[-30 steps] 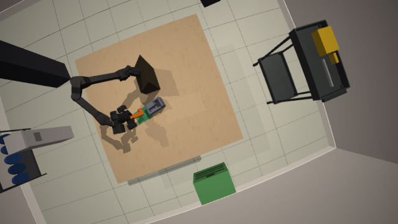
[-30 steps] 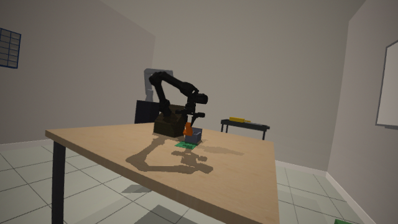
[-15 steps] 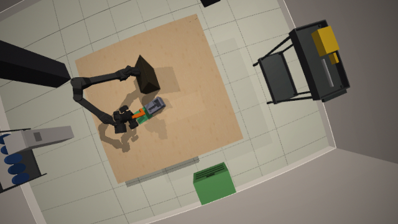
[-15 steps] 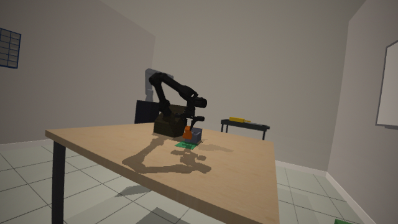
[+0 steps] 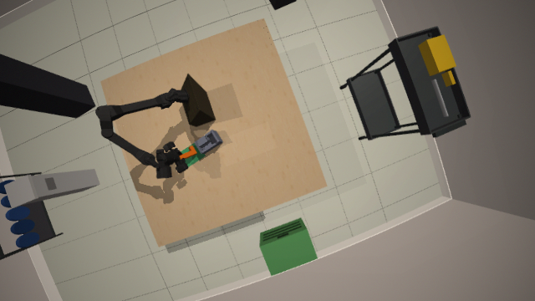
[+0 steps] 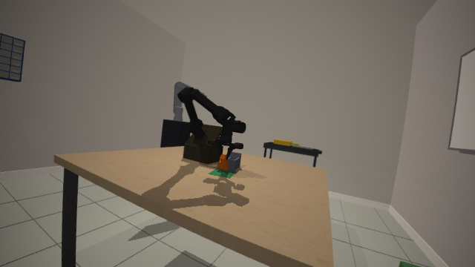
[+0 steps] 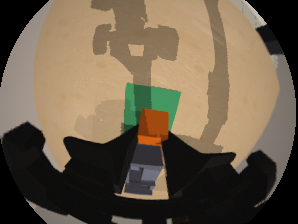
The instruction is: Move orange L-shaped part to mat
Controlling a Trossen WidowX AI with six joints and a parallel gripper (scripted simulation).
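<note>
The orange L-shaped part lies 2 cm behind my gripper tip, 3 cm to the left of it and 3 cm below it. Round my gripper tip: green mat: 2 cm to the left, 9 cm below.
</note>
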